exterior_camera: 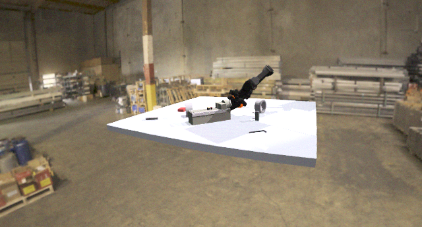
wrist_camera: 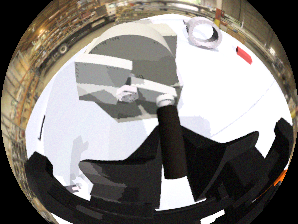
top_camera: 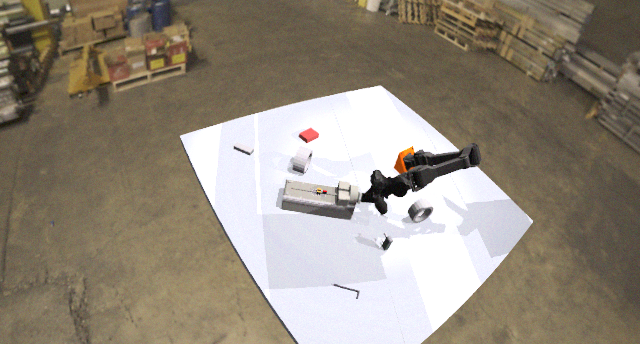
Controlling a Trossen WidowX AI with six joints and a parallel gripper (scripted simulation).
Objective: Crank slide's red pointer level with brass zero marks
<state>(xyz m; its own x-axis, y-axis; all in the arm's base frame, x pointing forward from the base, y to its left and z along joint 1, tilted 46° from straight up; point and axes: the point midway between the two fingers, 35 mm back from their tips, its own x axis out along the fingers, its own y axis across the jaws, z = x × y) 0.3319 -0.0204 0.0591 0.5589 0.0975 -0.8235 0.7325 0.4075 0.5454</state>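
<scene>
The dark crank handle is 10 mm behind my gripper tip, 10 mm to the left of it and 30 mm above it. The rest, counted from my gripper tip: hex key (290 mm ahead, 250 mm to the left, 40 mm below); then red pointer (120 mm ahead, 90 mm to the right, 40 mm above); then small clip (60 mm ahead, 190 mm to the left, 20 mm below).
</scene>
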